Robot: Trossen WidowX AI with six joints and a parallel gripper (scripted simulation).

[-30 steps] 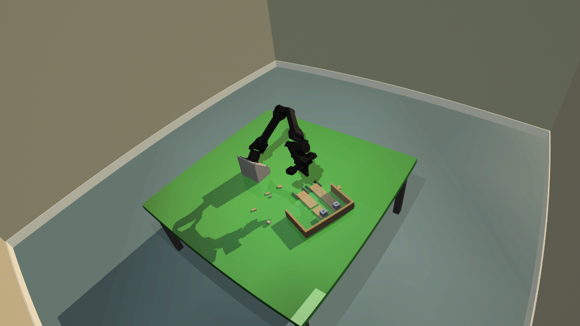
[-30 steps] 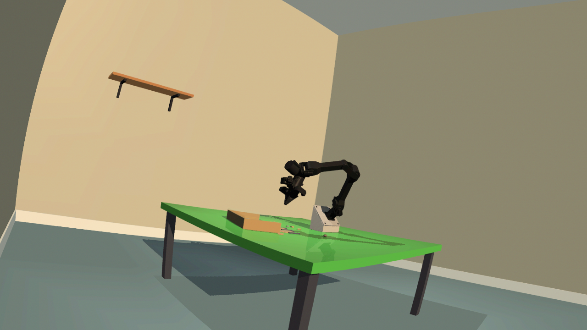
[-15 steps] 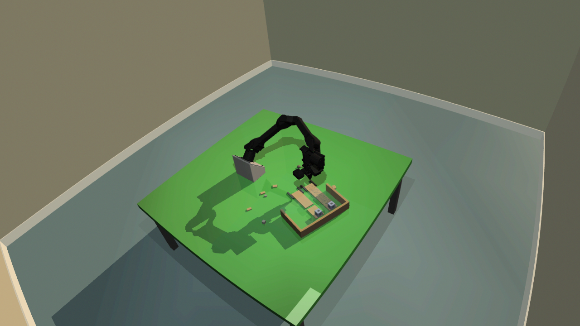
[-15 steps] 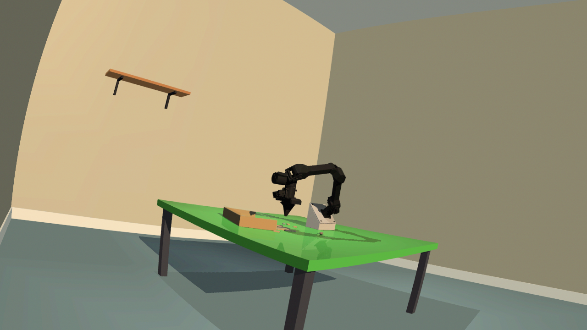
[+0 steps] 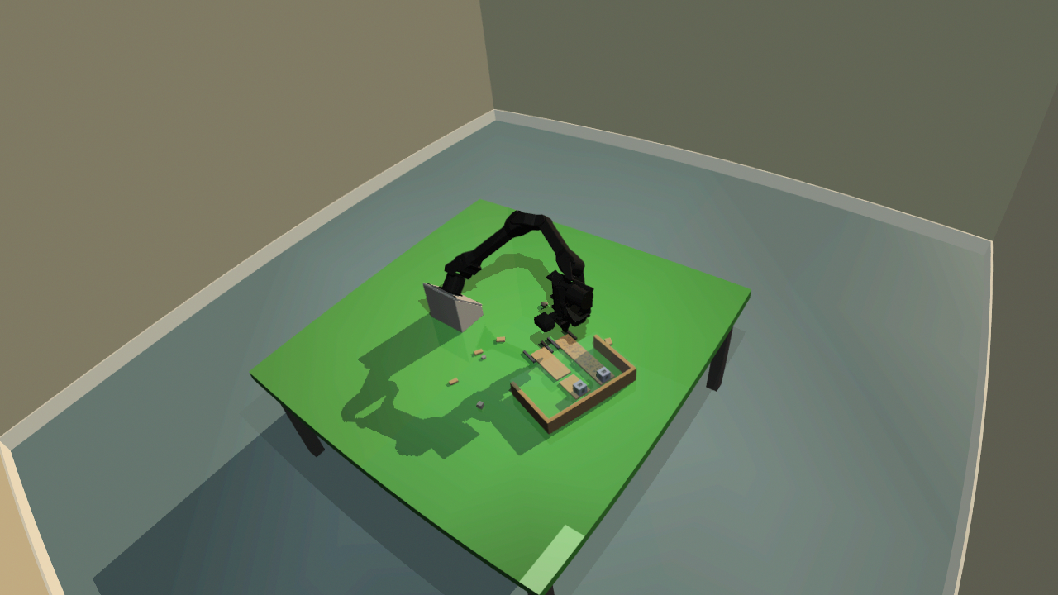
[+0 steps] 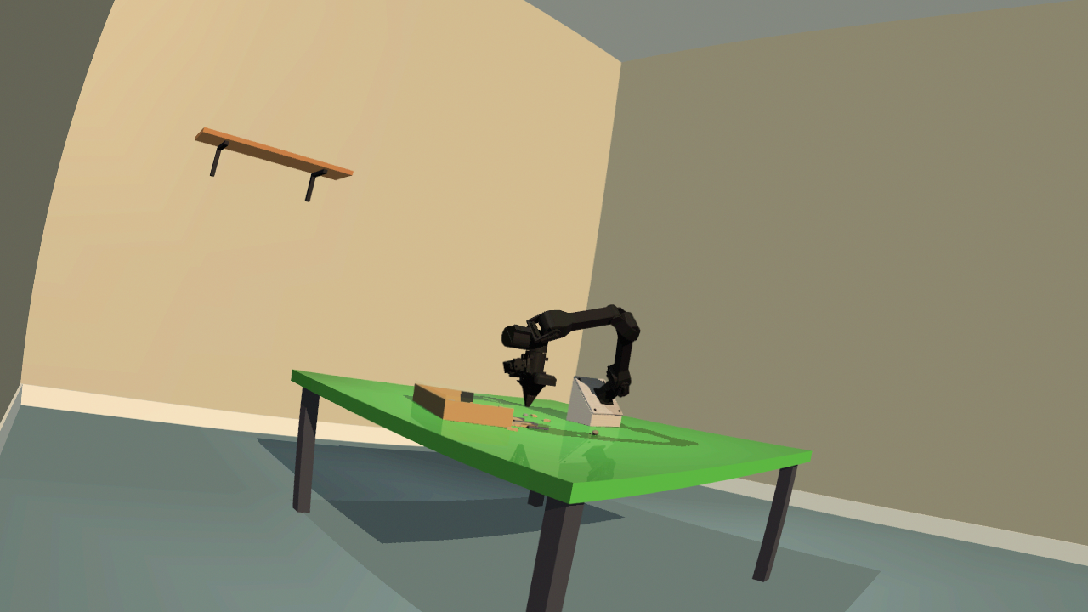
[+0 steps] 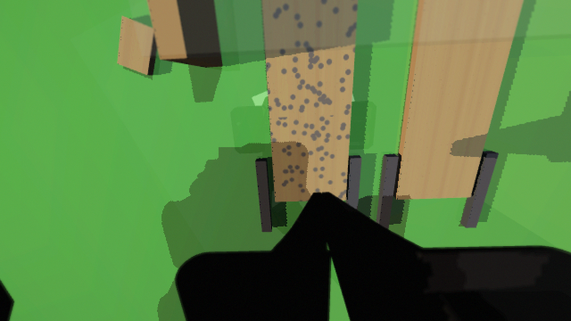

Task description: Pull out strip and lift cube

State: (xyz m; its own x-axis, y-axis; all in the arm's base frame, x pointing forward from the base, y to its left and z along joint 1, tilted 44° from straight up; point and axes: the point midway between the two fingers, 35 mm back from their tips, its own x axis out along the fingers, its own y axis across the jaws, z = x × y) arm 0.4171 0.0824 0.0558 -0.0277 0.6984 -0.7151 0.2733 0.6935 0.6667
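Now: gripper tip 90 mm short of the speckled strip, 20 mm to the left of it and 50 mm above it.
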